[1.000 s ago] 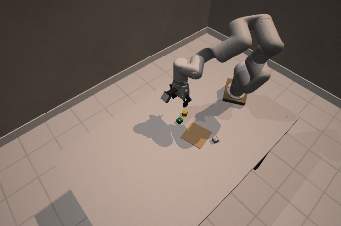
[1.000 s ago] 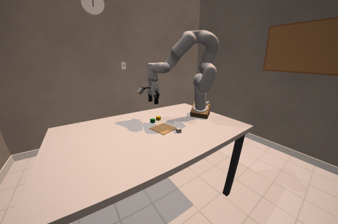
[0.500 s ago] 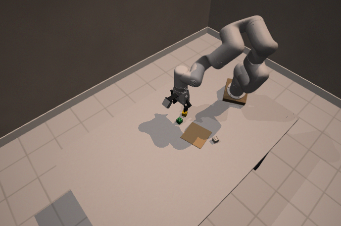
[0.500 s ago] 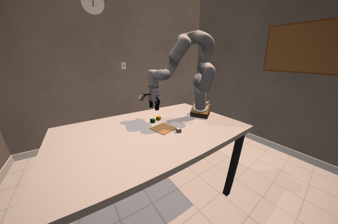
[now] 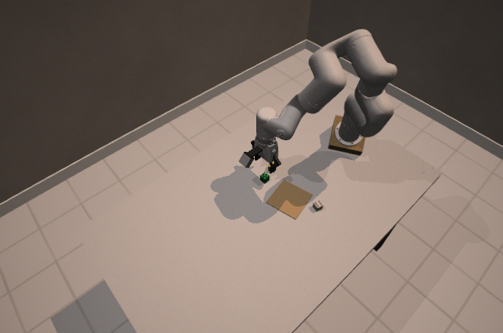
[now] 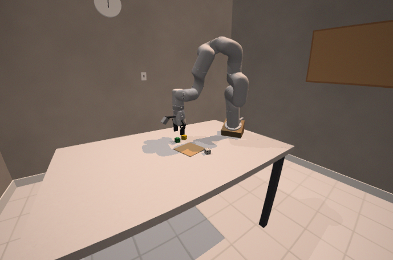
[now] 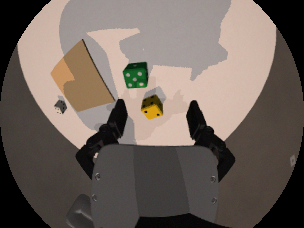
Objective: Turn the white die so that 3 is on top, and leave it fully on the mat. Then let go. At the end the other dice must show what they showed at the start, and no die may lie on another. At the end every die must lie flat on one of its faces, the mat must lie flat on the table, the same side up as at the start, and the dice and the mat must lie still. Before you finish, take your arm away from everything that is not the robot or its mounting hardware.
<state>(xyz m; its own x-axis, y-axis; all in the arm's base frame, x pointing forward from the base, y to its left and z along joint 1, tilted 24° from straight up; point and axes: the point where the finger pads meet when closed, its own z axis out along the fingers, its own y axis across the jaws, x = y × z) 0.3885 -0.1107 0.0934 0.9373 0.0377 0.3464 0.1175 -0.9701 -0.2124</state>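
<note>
My gripper is now 5 cm above the yellow die and 4 cm past it. The rest, counted from my hand: green die 5 cm below, 3 cm to the left, 3 cm ahead; then white die 27 cm to the left, 7 cm behind, 5 cm below; then mat 17 cm to the left, 6 cm below.
</note>
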